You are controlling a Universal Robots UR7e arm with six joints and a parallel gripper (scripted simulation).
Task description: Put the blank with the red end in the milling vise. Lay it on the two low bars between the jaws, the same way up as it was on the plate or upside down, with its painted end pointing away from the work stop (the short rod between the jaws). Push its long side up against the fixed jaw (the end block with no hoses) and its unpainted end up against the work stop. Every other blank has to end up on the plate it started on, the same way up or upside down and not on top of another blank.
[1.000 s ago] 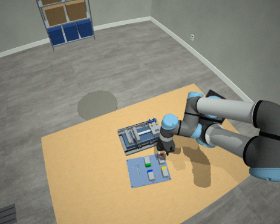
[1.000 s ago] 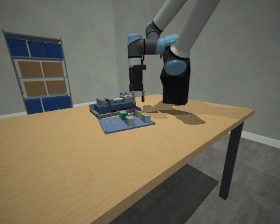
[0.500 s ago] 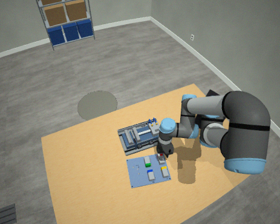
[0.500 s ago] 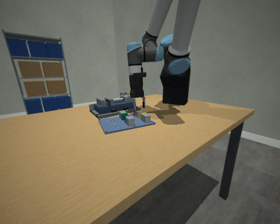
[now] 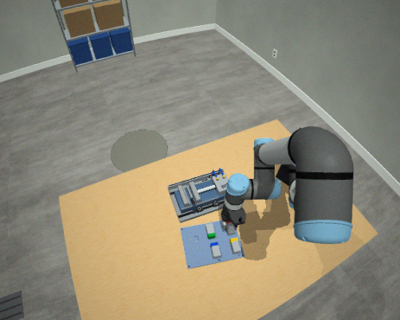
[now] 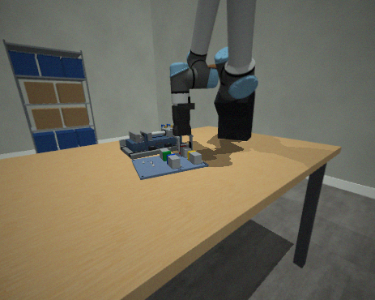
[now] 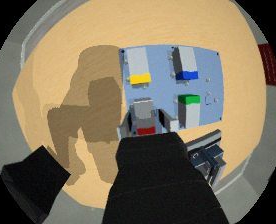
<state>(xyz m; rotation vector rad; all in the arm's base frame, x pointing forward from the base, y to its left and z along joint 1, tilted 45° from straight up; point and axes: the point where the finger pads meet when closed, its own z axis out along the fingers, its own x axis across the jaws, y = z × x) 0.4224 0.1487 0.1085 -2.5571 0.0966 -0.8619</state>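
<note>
Right now my hand is 20 mm above the red-ended blank. Also, from my hand: green-ended blank (90 mm ahead, 10 mm to the left, 20 mm below); then yellow-ended blank (10 mm behind, 90 mm to the left, 20 mm below); then plate (90 mm ahead, 50 mm to the left, 40 mm below).
</note>
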